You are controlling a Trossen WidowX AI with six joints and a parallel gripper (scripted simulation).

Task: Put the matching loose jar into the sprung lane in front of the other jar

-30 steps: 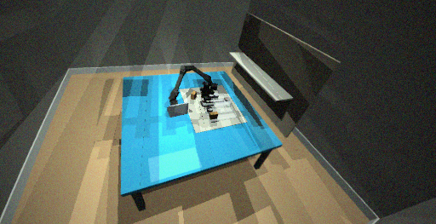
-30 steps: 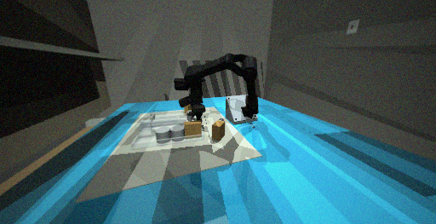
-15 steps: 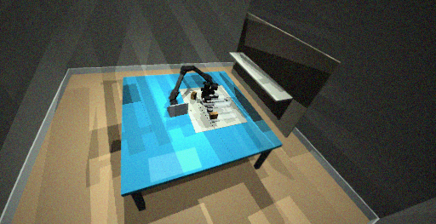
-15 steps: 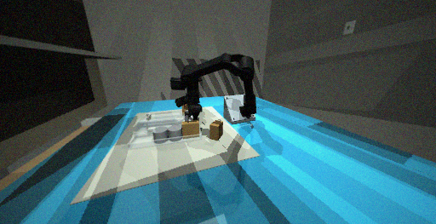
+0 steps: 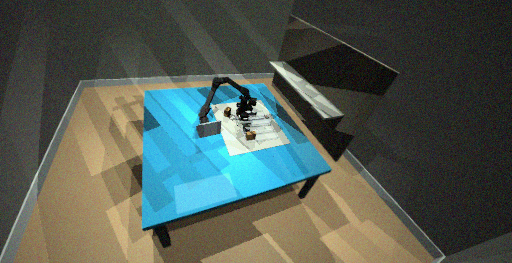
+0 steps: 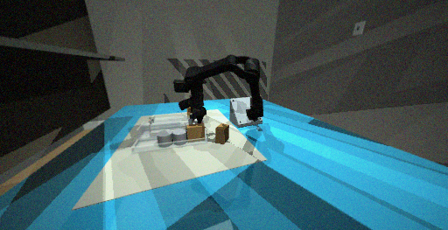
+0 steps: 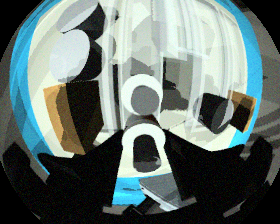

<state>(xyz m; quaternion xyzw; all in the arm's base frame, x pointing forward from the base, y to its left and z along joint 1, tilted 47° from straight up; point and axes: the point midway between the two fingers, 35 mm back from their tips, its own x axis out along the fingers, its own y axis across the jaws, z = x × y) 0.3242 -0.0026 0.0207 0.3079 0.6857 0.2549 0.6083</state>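
Right now my gripper tip is 7 cm short of the cream mat, 3 cm to the left of it and 5 cm above it. Round my gripper tip: pusher lane 15 cm ahead, 4 cm to the right, 3 cm below.
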